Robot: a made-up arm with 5 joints.
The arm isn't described. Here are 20 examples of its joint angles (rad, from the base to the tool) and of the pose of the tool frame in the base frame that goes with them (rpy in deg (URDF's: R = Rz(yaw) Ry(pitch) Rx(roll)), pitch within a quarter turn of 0, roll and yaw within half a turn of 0; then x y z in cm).
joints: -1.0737 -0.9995 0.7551 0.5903 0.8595
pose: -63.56 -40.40 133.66 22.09 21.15 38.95
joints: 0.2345 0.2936 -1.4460 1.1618 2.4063
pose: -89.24 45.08 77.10 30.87 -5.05 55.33
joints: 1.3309 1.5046 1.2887 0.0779 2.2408
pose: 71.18 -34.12 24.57 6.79 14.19 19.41
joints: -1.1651 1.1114 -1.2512 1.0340 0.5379
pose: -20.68 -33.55 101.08 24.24 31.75 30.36
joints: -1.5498 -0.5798 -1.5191 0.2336 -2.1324
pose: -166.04 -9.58 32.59 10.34 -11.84 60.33
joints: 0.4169 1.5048 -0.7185 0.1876 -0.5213
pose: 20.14 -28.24 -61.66 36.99 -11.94 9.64
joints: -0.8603 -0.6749 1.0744 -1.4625 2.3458
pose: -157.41 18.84 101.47 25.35 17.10 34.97
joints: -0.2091 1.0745 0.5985 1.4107 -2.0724
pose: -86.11 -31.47 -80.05 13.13 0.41 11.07
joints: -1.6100 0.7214 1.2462 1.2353 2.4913
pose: 95.45 -49.82 178.08 10.76 -4.21 15.39
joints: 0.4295 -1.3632 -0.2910 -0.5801 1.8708
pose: 142.87 -8.81 53.96 1.74 3.81 58.66
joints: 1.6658 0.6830 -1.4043 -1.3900 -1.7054
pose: -149.46 -5.38 -176.41 8.30 -20.67 54.04
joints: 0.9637 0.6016 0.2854 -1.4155 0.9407
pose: -126.88 -32.83 56.92 26.19 -22.96 22.70
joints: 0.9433 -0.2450 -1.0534 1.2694 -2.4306
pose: 92.70 52.02 -141.92 18.81 -11.83 57.49
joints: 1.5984 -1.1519 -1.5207 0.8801 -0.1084
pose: -177.98 12.54 97.64 10.89 22.33 49.33
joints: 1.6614 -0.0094 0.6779 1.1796 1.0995
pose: 13.88 7.82 -34.03 8.47 -19.83 18.93
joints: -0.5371 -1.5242 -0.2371 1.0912 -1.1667
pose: 130.21 -15.83 -72.21 7.77 -1.77 56.14
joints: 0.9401 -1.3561 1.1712 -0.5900 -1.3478
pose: 134.84 -7.12 -150.89 22.98 -17.46 42.31
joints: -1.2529 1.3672 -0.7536 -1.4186 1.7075
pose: -136.23 3.49 158.15 20.66 30.57 23.25
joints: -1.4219 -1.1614 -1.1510 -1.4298 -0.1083
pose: -12.86 54.57 65.82 7.32 -21.78 45.52
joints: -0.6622 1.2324 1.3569 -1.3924 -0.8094
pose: 16.53 -13.82 -13.24 7.24 -2.69 13.46
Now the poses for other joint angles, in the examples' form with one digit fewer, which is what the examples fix.
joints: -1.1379 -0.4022 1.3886 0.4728 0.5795
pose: -3.2 -5.5 95.8 16.8 13.5 14.3
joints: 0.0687 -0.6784 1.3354 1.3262 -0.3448
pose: -9.5 21.7 -28.3 24.9 -1.2 18.9
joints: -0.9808 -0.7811 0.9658 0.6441 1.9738
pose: -40.7 13.6 161.4 24.1 20.1 28.6
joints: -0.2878 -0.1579 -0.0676 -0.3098 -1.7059
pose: 121.1 9.0 -68.1 38.6 8.2 45.9
